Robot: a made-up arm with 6 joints. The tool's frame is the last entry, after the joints.
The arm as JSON. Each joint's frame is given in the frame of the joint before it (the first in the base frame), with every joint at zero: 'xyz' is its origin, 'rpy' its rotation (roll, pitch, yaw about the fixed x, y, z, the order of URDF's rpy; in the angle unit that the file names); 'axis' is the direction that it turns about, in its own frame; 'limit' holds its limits. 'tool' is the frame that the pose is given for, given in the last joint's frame.
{
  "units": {
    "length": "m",
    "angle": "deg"
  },
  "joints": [
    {
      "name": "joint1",
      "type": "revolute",
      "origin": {
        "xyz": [
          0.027,
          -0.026,
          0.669
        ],
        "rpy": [
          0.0,
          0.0,
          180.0
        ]
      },
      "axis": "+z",
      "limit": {
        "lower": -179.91,
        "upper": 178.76
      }
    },
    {
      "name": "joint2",
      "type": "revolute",
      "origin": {
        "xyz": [
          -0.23,
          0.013,
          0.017
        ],
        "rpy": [
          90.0,
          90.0,
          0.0
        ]
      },
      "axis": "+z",
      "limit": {
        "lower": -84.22,
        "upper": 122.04
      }
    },
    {
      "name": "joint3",
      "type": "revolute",
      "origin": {
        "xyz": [
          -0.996,
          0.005,
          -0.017
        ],
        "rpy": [
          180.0,
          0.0,
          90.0
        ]
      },
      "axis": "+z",
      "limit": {
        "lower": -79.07,
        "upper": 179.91
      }
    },
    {
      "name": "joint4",
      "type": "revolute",
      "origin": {
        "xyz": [
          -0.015,
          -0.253,
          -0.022
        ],
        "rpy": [
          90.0,
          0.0,
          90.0
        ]
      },
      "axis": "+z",
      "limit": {
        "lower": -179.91,
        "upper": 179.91
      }
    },
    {
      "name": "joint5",
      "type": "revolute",
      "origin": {
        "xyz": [
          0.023,
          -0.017,
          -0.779
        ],
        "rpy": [
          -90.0,
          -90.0,
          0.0
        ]
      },
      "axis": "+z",
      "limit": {
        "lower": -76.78,
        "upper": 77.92
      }
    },
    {
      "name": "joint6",
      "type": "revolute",
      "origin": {
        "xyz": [
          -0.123,
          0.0,
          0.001
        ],
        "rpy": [
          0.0,
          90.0,
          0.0
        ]
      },
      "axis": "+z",
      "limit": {
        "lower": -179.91,
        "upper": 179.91
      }
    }
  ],
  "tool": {
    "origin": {
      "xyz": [
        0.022,
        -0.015,
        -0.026
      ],
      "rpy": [
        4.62,
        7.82,
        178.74
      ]
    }
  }
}
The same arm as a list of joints. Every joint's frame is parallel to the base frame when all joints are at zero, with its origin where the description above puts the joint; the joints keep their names.
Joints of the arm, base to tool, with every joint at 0 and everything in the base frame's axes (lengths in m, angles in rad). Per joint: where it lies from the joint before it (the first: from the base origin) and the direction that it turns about. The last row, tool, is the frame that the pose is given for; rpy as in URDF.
joint1: origin 0.0270 -0.0260 0.6690 axis +z
joint2: origin 0.2300 -0.0130 0.0170 axis +y
joint3: origin -0.0050 -0.0170 0.9960 axis -y
joint4: origin 0.0150 0.0220 0.2530 axis -x
joint5: origin 0.7790 0.0170 -0.0230 axis -y
joint6: origin 0.1230 -0.0010 0.0000 axis -x
tool: origin 0.0260 0.0220 0.0150 rpy 1.6544 0.0218 -1.4343
Joint limits (rad, base to tool): -3.1400..3.1200 -1.4699..2.1300 -1.3800..3.1400 -3.1400..3.1400 -1.3401..1.3600 -3.1400..3.1400

